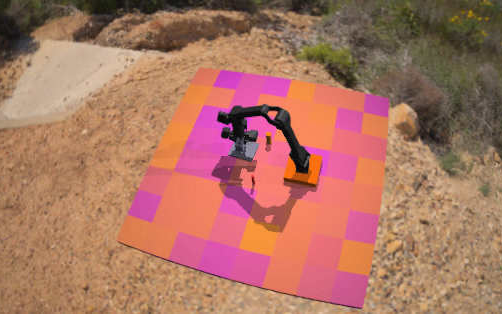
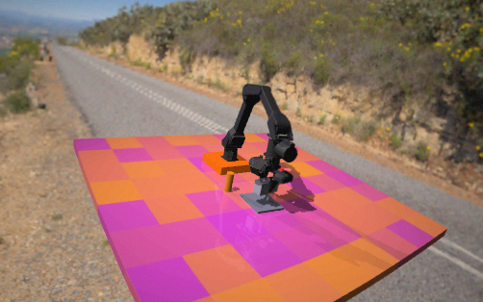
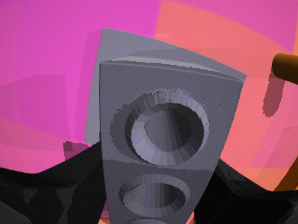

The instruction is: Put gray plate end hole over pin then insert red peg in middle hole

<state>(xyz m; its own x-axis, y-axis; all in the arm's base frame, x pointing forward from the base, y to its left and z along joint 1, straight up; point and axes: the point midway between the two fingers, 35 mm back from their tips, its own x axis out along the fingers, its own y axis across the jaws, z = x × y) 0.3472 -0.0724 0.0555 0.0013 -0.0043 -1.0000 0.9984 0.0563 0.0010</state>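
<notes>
The gray base lies 5 cm below my gripper tip and 1 cm to the left of it. Also, from my gripper tip: orange post: 13 cm behind, 8 cm to the right, 2 cm below; then red peg: 19 cm to the left, 11 cm behind, 2 cm below; then gray plate: 3 cm above.
</notes>
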